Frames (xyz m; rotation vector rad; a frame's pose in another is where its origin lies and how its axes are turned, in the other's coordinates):
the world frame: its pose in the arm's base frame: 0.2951 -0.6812 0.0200 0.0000 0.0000 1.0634
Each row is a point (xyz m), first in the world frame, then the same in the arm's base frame.
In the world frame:
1: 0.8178 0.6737 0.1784
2: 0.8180 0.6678 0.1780
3: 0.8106 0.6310 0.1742
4: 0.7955 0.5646 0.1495
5: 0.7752 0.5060 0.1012
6: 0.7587 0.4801 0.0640
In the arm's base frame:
1: 0.1036 0.3609 0.1984
2: 0.1089 0.3582 0.1980
3: 0.1375 0.3339 0.1942
4: 0.1882 0.2884 0.1695
5: 0.2295 0.2422 0.1212
6: 0.2441 0.2152 0.0840

